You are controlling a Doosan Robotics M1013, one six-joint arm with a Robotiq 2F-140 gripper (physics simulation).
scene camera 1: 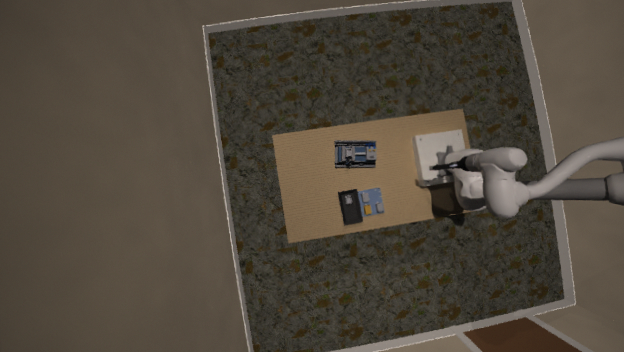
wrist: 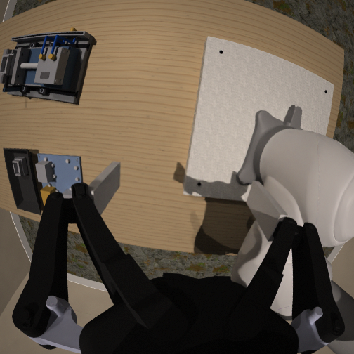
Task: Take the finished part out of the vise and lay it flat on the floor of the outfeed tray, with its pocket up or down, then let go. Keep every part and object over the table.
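Places are measured from the arm's base along level axes (x right, y back, z down), in metres.
Pixels of known places: arm's base, origin of the base link: (scene camera 1: pixel 448 163).
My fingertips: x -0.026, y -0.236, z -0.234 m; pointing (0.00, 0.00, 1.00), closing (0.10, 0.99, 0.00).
Note:
For each thing: its top centre in the pictures, then the offset to it from my fingertips. "*": a spot on its surface instead. Level surfaces: height alone.
- vise, surface spot: (scene camera 1: pixel 370 164) * dx +0.052, dy -0.339, dz +0.271 m
- black tray, surface spot: (scene camera 1: pixel 353 215) * dx -0.314, dy -0.485, dz +0.279 m
- small grey part with a pocket, middle of its top: (scene camera 1: pixel 349 199) dx -0.196, dy -0.517, dz +0.244 m
- blue plate, middle of its top: (scene camera 1: pixel 371 202) dx -0.225, dy -0.346, dz +0.283 m
- yellow block, middle of its top: (scene camera 1: pixel 368 209) dx -0.275, dy -0.384, dz +0.247 m
- table, its level: dz +0.291 m
The vise (scene camera 1: pixel 370 164) (wrist: pixel 72 90) stands on the wooden table, with blue hoses on its grey block. At its far left in the wrist view, a small grey piece with a dark opening (wrist: pixel 6 65) seems to be the finished part; it is too small to make out in the scene view. The black tray (scene camera 1: pixel 353 215) (wrist: pixel 26 194) lies nearer the table's front edge and has a small grey part with a pocket (scene camera 1: pixel 349 199) (wrist: pixel 19 167) in it. My gripper (scene camera 1: pixel 434 167) (wrist: pixel 186 183) is wide open and empty, high above the table, well to the right of the vise and tray.
A blue plate (scene camera 1: pixel 374 200) (wrist: pixel 65 172) adjoins the tray's right side and bears grey blocks and a yellow block (scene camera 1: pixel 368 209) (wrist: pixel 48 194). The arm's base stands on a white slab (scene camera 1: pixel 425 145) (wrist: pixel 230 100) at the right end of the table (scene camera 1: pixel 305 185) (wrist: pixel 145 100).

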